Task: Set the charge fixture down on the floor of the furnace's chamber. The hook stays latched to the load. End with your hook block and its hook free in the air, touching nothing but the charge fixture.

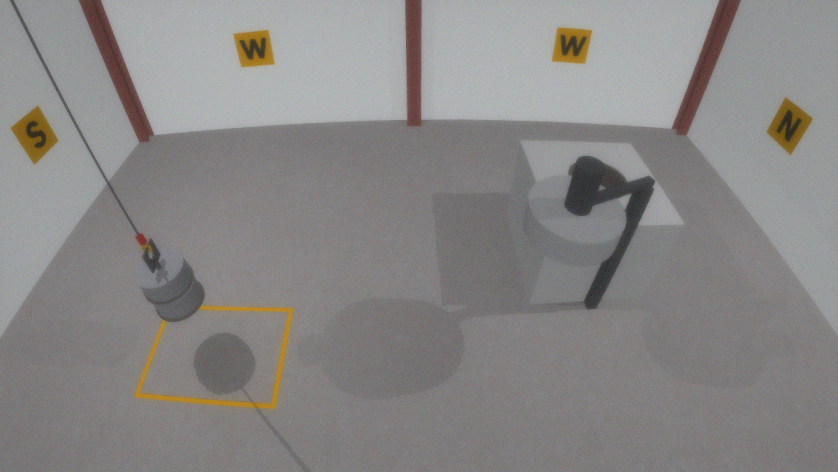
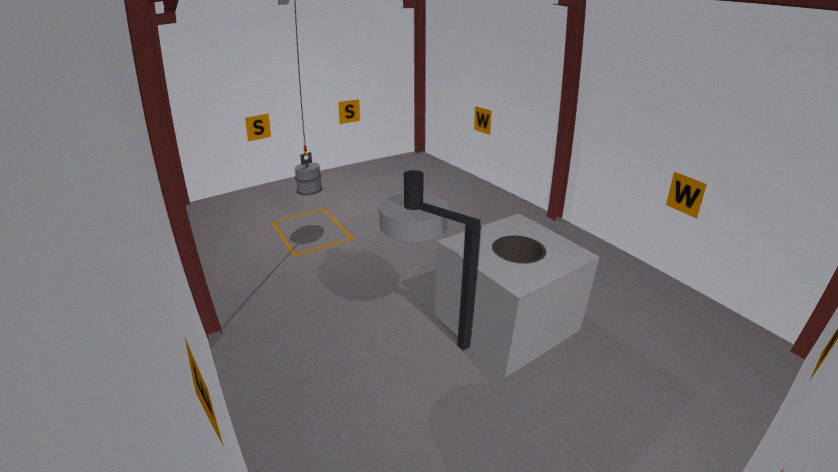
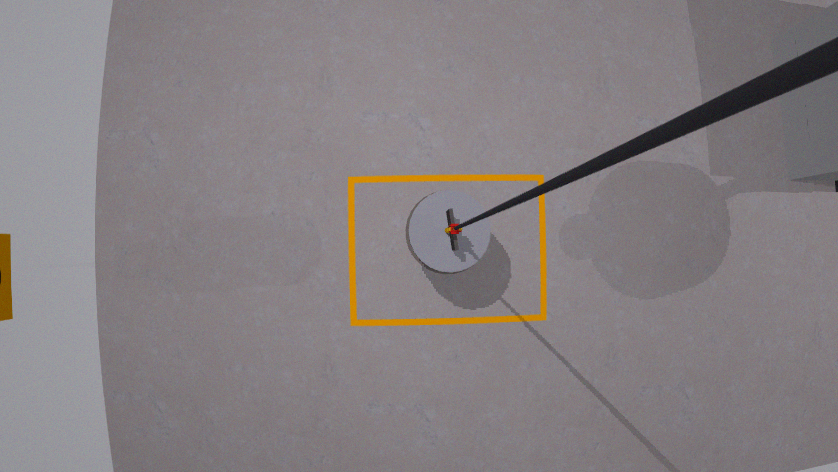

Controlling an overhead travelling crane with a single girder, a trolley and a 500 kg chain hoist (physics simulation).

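The charge fixture (image 1: 172, 293) (image 2: 308, 179) (image 3: 433, 234) is a grey ringed cylinder with a dark lifting eye on top. It hangs upright in the air, its shadow apart from it on the floor. My red and yellow hook (image 1: 143, 243) (image 2: 305, 149) (image 3: 453, 229) is latched in the eye. The furnace (image 1: 656, 205) (image 2: 551, 316) (image 3: 815, 134) is a pale box well away from the load. Its round top opening (image 1: 612, 174) (image 2: 518, 249) is uncovered; the chamber floor is hidden.
A thick round lid (image 1: 577, 243) (image 2: 401, 222) is swung aside from the opening, raised off the floor. It carries a dark cylinder (image 1: 583, 186) (image 2: 413, 188) on an arm from a dark post (image 1: 618, 252) (image 2: 469, 287) beside the furnace. A yellow rectangle (image 1: 205, 401) (image 2: 323, 246) (image 3: 448, 320) marks the floor.
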